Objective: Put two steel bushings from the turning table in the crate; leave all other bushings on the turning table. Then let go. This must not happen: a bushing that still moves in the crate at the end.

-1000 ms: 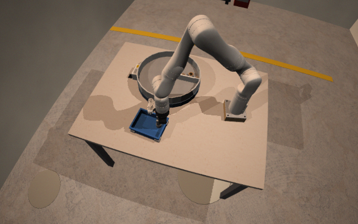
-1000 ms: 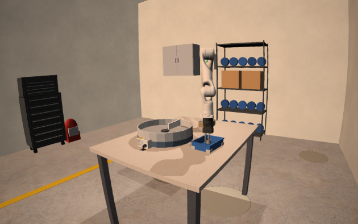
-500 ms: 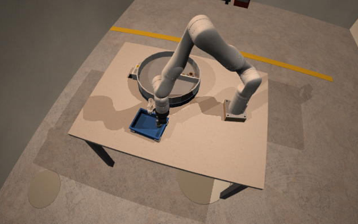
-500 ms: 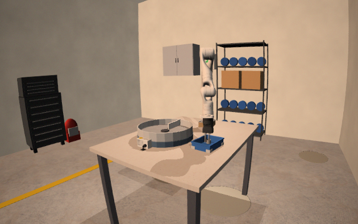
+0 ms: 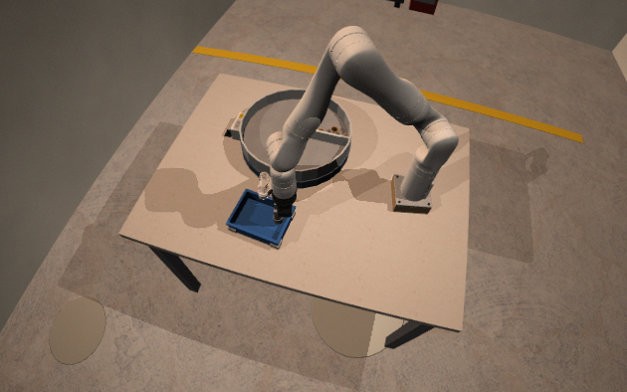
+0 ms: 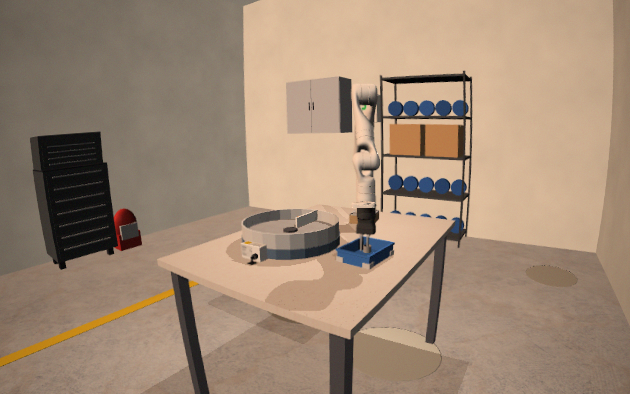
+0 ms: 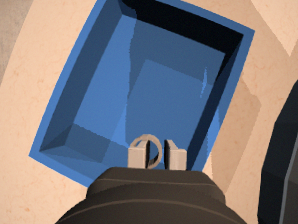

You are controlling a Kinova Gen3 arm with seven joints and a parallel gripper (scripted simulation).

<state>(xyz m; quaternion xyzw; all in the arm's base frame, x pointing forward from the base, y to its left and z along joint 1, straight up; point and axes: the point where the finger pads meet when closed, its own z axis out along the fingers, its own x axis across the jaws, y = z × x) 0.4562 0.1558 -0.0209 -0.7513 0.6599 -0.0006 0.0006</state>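
My gripper is now 5 cm short of the blue crate and 2 cm to the right of it.
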